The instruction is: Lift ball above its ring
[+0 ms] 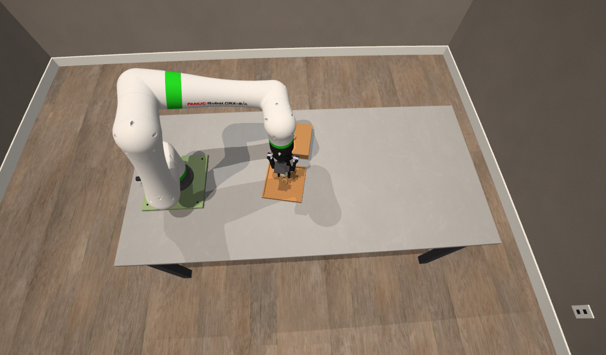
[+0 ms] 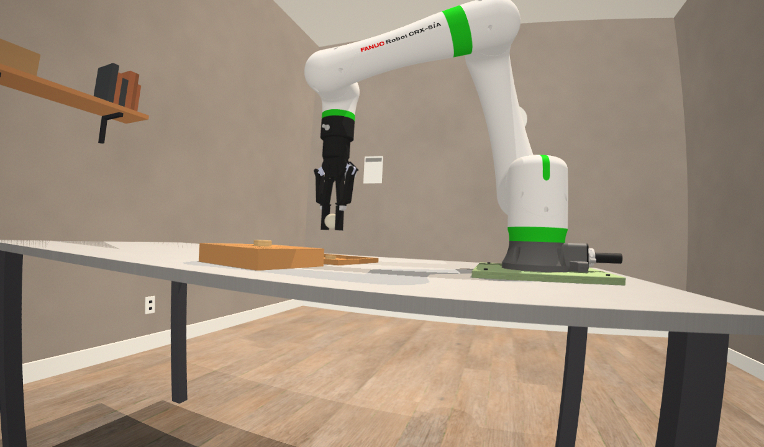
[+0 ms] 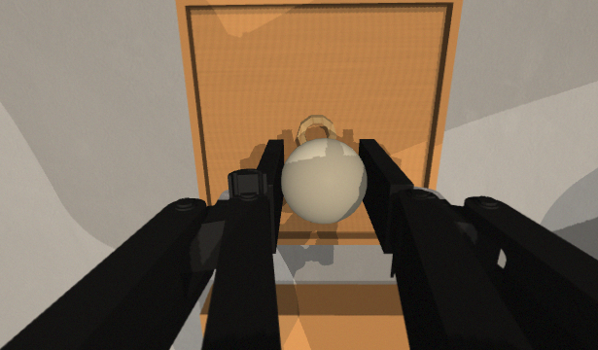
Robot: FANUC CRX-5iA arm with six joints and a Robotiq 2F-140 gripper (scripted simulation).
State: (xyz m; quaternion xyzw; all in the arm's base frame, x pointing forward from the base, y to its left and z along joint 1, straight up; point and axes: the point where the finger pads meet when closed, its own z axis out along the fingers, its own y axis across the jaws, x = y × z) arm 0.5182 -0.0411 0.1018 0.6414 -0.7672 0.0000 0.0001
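Now: hand 10 mm above the cream ball. From my hand the other things lie so: tray 110 mm below.
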